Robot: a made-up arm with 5 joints. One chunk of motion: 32 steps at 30 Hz.
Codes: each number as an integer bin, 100 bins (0 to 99) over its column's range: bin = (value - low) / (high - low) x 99, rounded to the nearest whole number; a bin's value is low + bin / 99 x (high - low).
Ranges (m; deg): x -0.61..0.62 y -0.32..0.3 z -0.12..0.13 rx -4..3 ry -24..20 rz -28..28
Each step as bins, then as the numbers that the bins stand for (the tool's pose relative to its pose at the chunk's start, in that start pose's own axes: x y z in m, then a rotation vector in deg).
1 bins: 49 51 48 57 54 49
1 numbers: -0.0012 -0.0006 0.0012 0.03 0.00 -0.28
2 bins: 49 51 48 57 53 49
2 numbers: -0.0012 -0.0006 0.0012 0.03 -0.44 -0.28
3 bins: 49 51 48 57 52 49
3 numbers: -0.0012 -0.0006 0.0012 0.03 -0.89 -0.28
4 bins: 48 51 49 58 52 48
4 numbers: -0.0136 -0.0006 0.0037 0.10 -0.89 -0.85
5 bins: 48 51 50 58 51 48
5 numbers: -0.0136 -0.0006 0.0063 0.10 -1.33 -0.85
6 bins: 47 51 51 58 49 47
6 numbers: -0.0261 -0.0006 0.0088 0.10 -2.22 -1.41
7 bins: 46 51 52 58 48 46
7 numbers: -0.0385 -0.0006 0.0113 0.10 -2.67 -1.98
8 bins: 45 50 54 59 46 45
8 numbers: -0.0509 -0.0069 0.0164 0.17 -3.56 -2.55
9 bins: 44 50 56 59 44 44
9 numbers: -0.0633 -0.0069 0.0214 0.17 -4.44 -3.11
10 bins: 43 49 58 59 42 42
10 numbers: -0.0758 -0.0131 0.0265 0.17 -5.33 -4.24
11 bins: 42 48 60 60 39 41
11 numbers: -0.0882 -0.0194 0.0315 0.24 -6.67 -4.81
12 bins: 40 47 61 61 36 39
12 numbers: -0.1130 -0.0257 0.0340 0.31 -8.00 -5.94
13 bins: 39 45 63 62 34 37
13 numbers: -0.1255 -0.0382 0.0391 0.38 -8.89 -7.07
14 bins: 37 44 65 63 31 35
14 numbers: -0.1503 -0.0444 0.0441 0.45 -10.22 -8.20
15 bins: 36 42 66 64 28 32
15 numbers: -0.1627 -0.0570 0.0467 0.53 -11.56 -9.90
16 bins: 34 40 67 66 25 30
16 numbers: -0.1876 -0.0695 0.0492 0.67 -12.89 -11.03
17 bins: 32 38 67 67 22 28
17 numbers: -0.2124 -0.0820 0.0492 0.74 -14.22 -12.16
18 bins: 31 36 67 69 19 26
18 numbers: -0.2248 -0.0945 0.0492 0.88 -15.56 -13.29
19 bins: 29 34 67 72 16 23
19 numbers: -0.2497 -0.1071 0.0492 1.09 -16.89 -14.99
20 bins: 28 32 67 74 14 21
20 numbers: -0.2621 -0.1196 0.0492 1.23 -17.78 -16.12
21 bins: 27 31 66 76 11 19
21 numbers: -0.2745 -0.1259 0.0467 1.37 -19.11 -17.25
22 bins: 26 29 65 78 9 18
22 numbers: -0.2870 -0.1384 0.0441 1.52 -20.00 -17.82
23 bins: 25 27 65 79 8 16
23 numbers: -0.2994 -0.1509 0.0441 1.59 -20.44 -18.95
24 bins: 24 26 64 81 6 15
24 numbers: -0.3118 -0.1572 0.0416 1.73 -21.33 -19.52
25 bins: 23 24 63 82 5 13
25 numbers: -0.3242 -0.1697 0.0391 1.80 -21.78 -20.65
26 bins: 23 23 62 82 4 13
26 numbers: -0.3242 -0.1760 0.0366 1.80 -22.22 -20.65
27 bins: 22 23 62 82 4 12
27 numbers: -0.3367 -0.1760 0.0366 1.80 -22.22 -21.21
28 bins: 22 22 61 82 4 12
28 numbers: -0.3367 -0.1822 0.0340 1.80 -22.22 -21.21
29 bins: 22 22 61 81 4 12
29 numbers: -0.3367 -0.1822 0.0340 1.73 -22.22 -21.21
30 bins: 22 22 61 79 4 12
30 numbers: -0.3367 -0.1822 0.0340 1.59 -22.22 -21.21
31 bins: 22 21 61 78 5 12
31 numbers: -0.3367 -0.1885 0.0340 1.52 -21.78 -21.21
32 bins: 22 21 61 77 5 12
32 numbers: -0.3367 -0.1885 0.0340 1.44 -21.78 -21.21
